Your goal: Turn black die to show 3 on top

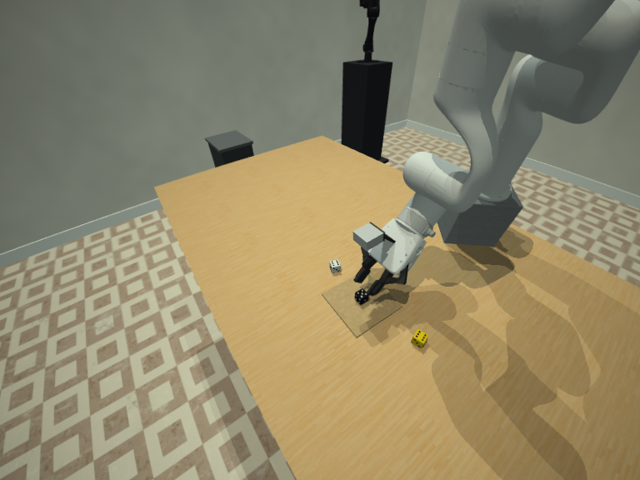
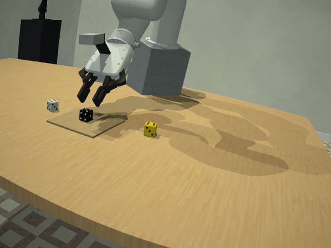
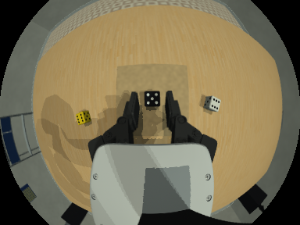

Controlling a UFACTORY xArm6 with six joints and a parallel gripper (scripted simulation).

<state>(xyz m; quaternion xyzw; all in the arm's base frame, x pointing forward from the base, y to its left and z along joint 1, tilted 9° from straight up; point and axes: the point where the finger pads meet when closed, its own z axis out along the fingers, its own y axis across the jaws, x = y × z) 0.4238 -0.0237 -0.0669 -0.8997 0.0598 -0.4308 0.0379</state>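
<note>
Right now the black die is 50 mm below my hand and 20 mm ahead of it. From my hand the other things lie so: yellow die: 150 mm to the left, 50 mm below, 10 mm behind; then tan mat: 60 mm below, 20 mm ahead; then white die: 120 mm to the right, 50 mm below.
</note>
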